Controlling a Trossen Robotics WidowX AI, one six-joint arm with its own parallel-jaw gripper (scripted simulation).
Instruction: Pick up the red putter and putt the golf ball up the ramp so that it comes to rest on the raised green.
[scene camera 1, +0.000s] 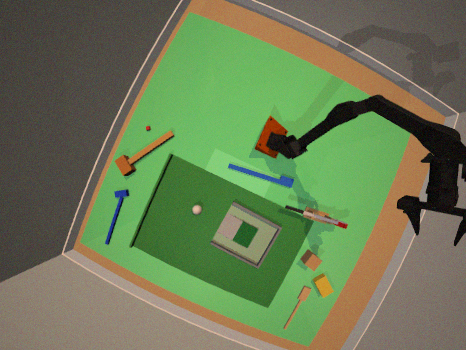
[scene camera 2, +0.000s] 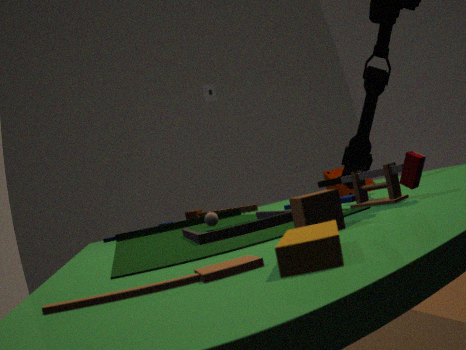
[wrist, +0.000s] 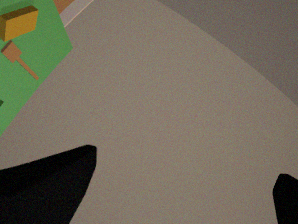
Scene:
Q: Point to a brown block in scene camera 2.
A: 322, 206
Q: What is my gripper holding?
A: Nothing.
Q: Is my gripper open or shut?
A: Open.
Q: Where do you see my gripper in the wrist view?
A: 190, 172

